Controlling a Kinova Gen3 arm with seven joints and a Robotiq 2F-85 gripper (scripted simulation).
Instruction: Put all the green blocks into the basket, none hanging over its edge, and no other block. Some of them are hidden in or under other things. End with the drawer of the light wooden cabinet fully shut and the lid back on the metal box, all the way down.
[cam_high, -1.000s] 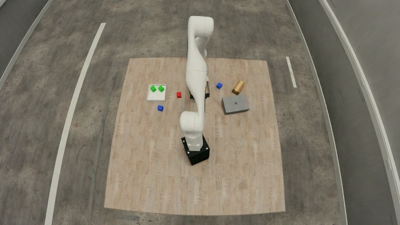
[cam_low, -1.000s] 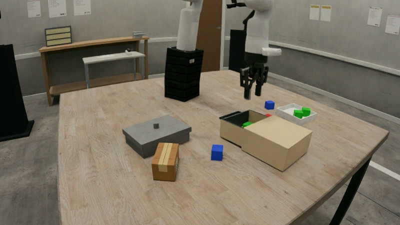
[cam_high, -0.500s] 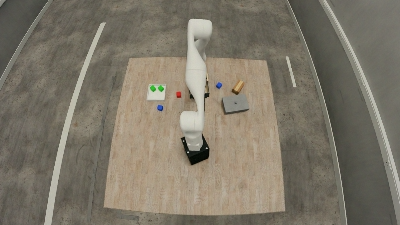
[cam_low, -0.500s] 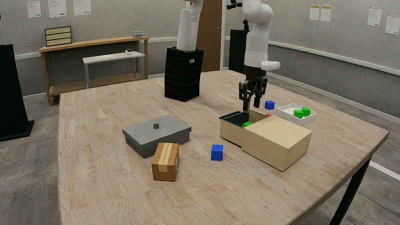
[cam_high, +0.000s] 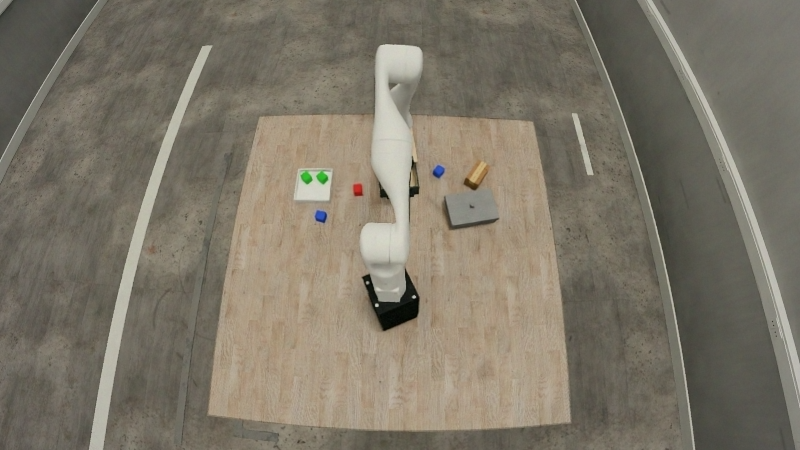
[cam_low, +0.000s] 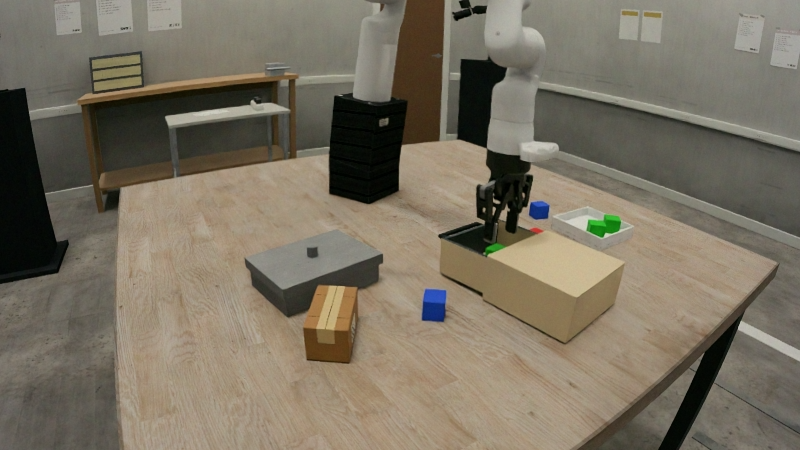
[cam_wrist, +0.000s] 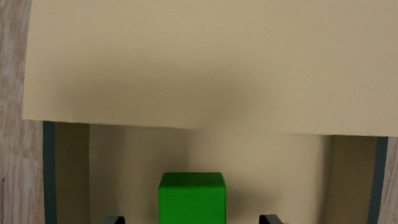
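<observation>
My hand is 5 cm above the drawer and 1 cm to the left of it. Round my hand: light wooden cabinet: 7 cm ahead, 5 cm below; lid: 30 cm to the right, 11 cm behind, 4 cm below; red block: 15 cm to the left, 7 cm below, 4 cm behind.
</observation>
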